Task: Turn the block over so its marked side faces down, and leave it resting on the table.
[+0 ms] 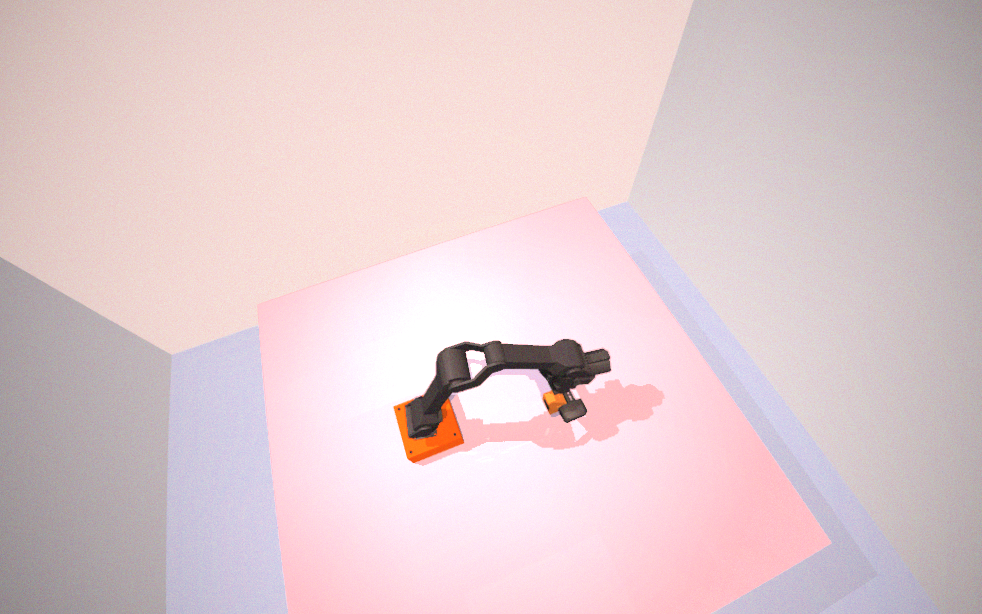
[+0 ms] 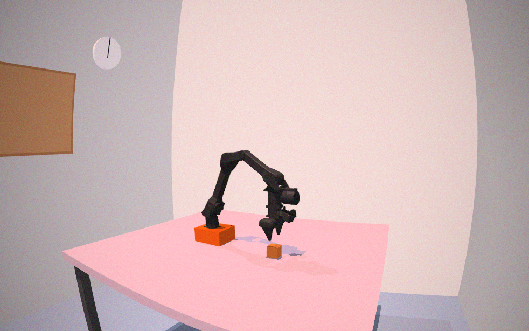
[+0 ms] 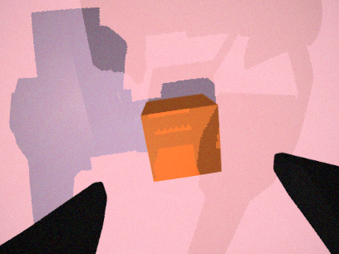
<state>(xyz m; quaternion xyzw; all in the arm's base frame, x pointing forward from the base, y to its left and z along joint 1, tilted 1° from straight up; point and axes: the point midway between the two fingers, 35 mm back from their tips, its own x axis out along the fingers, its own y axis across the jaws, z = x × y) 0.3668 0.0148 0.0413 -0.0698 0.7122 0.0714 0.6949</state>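
My gripper tip is 1 cm past the orange block and 6 cm above it.
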